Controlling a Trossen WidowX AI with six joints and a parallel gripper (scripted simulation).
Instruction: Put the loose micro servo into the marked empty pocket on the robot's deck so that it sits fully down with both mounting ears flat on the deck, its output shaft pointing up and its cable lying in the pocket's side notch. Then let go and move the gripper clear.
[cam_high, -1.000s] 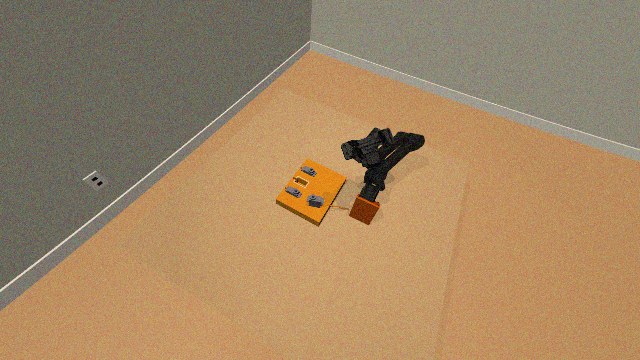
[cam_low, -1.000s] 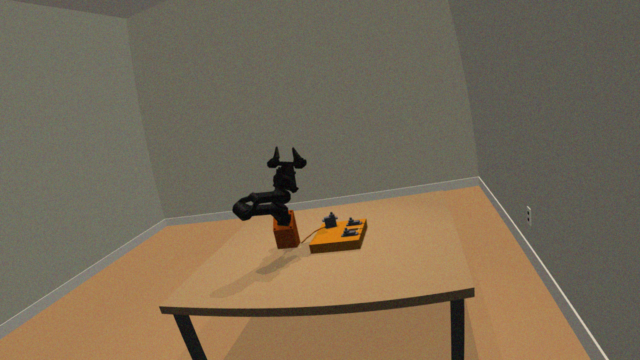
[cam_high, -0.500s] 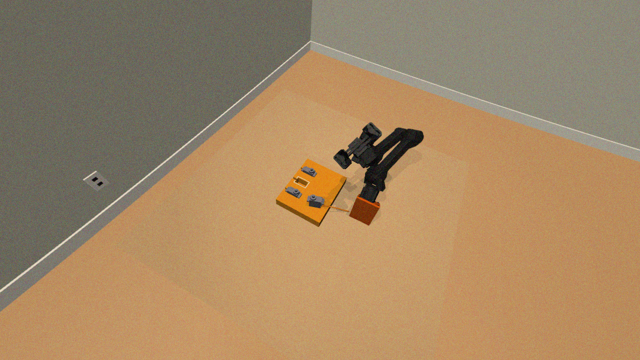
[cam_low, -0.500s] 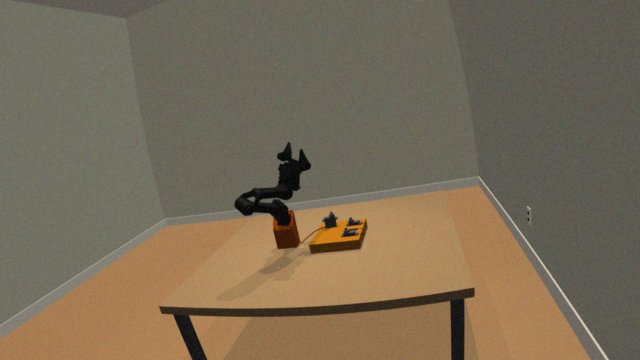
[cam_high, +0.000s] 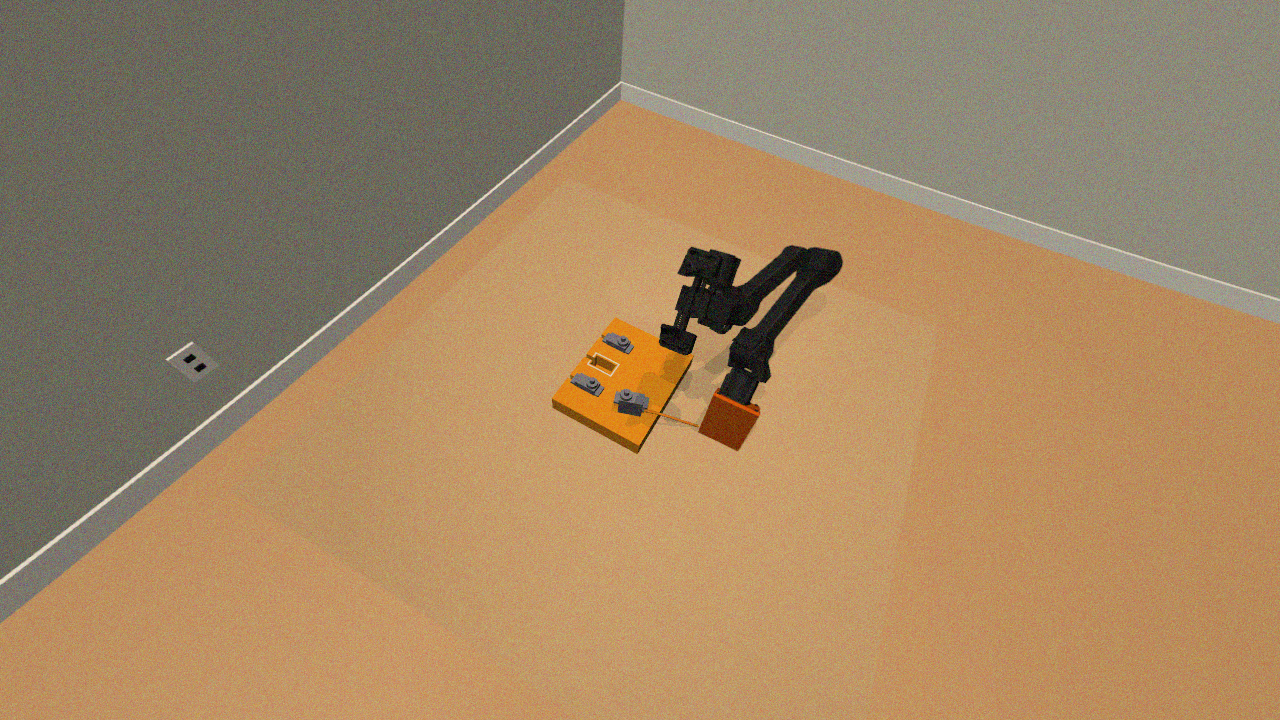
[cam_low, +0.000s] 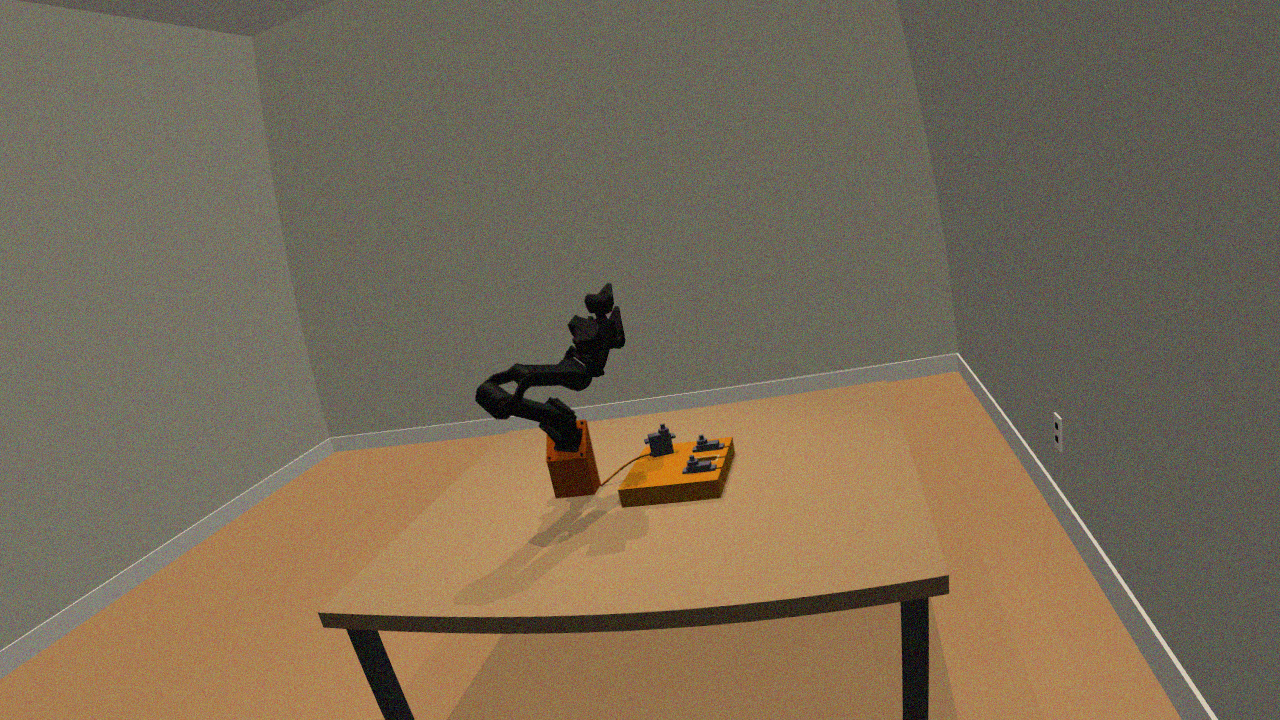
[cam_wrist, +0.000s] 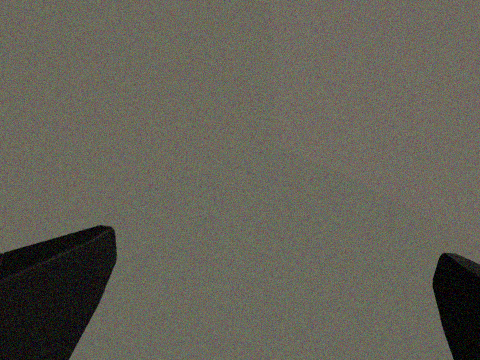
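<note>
My gripper tip is 450 mm above the orange deck, 80 mm to the left of it and 70 mm short of it.
</note>
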